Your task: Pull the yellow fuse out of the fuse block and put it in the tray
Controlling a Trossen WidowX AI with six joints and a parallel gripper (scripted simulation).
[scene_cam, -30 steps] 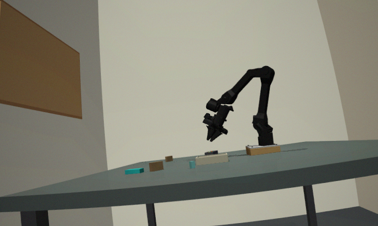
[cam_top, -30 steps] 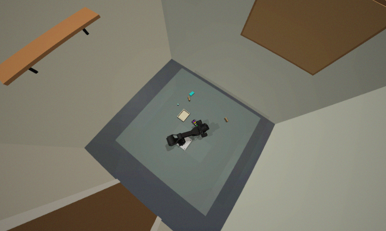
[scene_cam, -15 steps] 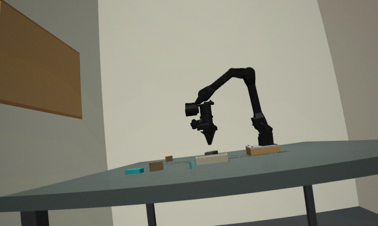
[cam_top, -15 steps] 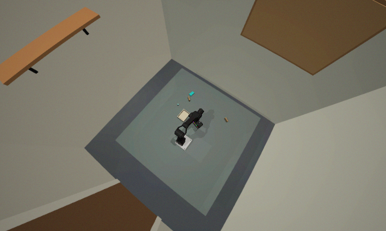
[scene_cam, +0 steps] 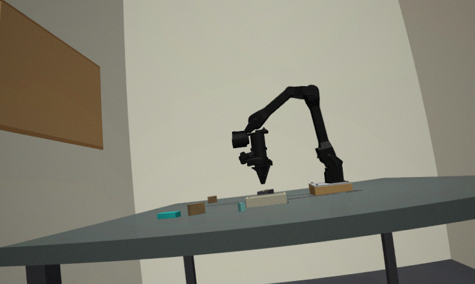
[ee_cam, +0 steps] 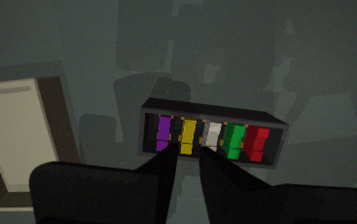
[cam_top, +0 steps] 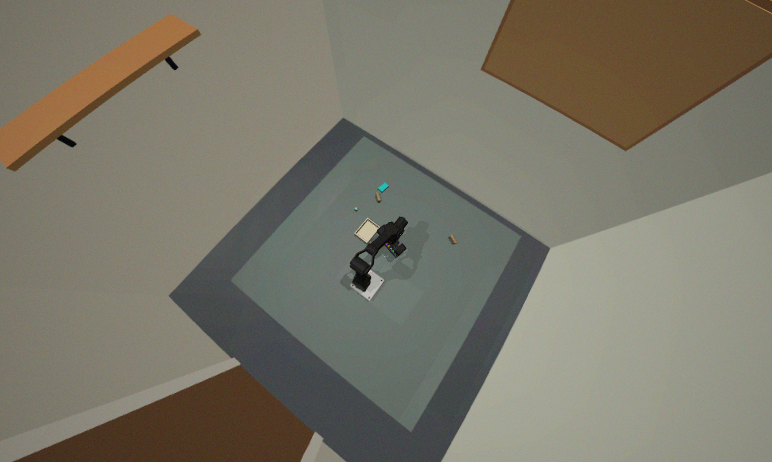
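The yellow fuse is 40 mm below my gripper tip. Also, from my gripper tip: purple fuse (40 mm below, 20 mm to the left, 10 mm ahead); then green fuse (40 mm to the right, 40 mm below, 20 mm behind); then white fuse (40 mm below, 20 mm to the right, 10 mm behind).
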